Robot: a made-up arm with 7 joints. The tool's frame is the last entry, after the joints.
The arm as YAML. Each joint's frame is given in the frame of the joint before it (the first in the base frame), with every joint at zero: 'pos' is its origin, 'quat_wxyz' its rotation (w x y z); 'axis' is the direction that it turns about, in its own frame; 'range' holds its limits. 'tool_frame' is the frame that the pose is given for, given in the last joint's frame.
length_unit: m
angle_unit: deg
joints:
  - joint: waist
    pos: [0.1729, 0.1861, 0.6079]
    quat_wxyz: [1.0, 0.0, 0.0, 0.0]
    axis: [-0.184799, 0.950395, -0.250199]
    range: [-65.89, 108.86]
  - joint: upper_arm
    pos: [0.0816, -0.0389, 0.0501]
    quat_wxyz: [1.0, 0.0, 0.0, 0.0]
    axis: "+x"
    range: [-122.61, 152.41]
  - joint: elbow
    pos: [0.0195, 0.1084, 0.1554]
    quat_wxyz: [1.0, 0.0, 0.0, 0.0]
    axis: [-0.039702, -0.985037, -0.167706]
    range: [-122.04, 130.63]
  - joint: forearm
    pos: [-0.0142, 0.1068, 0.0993]
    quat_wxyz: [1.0, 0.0, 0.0, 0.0]
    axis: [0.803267, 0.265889, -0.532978]
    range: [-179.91, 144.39]
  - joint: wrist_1
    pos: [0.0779, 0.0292, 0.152]
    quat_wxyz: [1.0, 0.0, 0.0, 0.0]
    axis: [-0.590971, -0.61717, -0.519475]
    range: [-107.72, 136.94]
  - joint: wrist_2
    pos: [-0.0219, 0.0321, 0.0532]
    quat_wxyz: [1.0, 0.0, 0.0, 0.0]
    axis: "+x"
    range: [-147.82, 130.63]
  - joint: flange
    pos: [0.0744, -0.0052, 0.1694]
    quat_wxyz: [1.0, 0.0, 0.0, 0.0]
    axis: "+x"
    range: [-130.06, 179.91]
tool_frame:
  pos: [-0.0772, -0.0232, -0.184]
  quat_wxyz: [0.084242, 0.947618, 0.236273, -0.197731]
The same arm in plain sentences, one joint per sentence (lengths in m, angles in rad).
The arm has seven revolute joints in a row. What follows holds with every joint at zero, and every direction is one of the base frame's. The first joint sits 0.1729 m along +x and 0.1861 m along +y and 0.6079 m along +z from the base frame's origin and rotates about the direction (-0.184799, 0.950395, -0.250199), from -1.15 to 1.9 rad. The second joint sits 0.0816 m along +x and 0.0389 m along -y and 0.0501 m along +z from the first joint and rotates about +x, from -2.1399 to 2.6601 rad. The third joint sits 0.0195 m along +x and 0.1084 m along +y and 0.1554 m along +z from the second joint and rotates about the direction (-0.039702, -0.985037, -0.167706), from -2.13 to 2.2799 rad. The fourth joint sits 0.0142 m along -x and 0.1068 m along +y and 0.0993 m along +z from the third joint and rotates about the direction (0.803267, 0.265889, -0.532978), from -3.14 to 2.5201 rad. The fifth joint sits 0.0779 m along +x and 0.0292 m along +y and 0.152 m along +z from the fourth joint and rotates about the direction (-0.590971, -0.61717, -0.519475), from -1.8801 to 2.3901 rad. The sixth joint sits 0.0219 m along -x and 0.0321 m along +y and 0.0532 m along +z from the fifth joint and rotates about +x, from -2.5799 to 2.2799 rad. The seventh joint sits 0.0744 m along +x and 0.0052 m along -y and 0.1694 m along +z from the sixth joint and rotates about +x, from -2.27 to 3.14 rad. The tool frame, which is the frame that the pose is given for, sits 0.0772 m along -x and 0.0232 m along -y and 0.184 m along -z from the seventh joint; its axes are the base frame's turned by roll 3.0688, pitch 0.4275 and yaw 0.4729 rad (as in URDF: about the fixed x, then y, then z).
